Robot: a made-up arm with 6 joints.
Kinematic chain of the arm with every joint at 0, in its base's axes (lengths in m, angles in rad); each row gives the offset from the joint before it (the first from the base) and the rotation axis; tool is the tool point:
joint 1: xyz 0 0 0.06 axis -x
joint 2: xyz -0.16 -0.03 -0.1 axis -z
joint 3: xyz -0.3 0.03 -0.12 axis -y
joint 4: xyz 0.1 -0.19 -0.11 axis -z
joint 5: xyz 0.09 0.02 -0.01 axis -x
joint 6: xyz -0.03 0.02 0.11 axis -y
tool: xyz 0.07 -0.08 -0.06
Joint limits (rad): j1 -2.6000..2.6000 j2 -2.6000..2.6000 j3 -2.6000..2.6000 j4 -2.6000..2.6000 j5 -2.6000..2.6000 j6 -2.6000..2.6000
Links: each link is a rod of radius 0.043 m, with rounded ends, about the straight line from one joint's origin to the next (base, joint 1, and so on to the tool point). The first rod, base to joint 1, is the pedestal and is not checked.
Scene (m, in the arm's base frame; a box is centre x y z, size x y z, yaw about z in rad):
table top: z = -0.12
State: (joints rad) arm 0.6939 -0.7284 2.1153 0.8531 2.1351 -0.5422
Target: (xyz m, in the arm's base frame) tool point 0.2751 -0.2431 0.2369
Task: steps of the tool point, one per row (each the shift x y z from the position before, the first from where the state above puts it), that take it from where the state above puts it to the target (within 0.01 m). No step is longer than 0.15 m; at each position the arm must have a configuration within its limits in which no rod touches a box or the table.
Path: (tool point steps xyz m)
1: 0.1000 -0.0369 0.0334
2: 0.1172 -0.0157 0.0122
3: 0.1251 0.0094 -0.0131
4: 0.1214 0.0365 -0.0406
5: 0.1053 0.0620 -0.0678

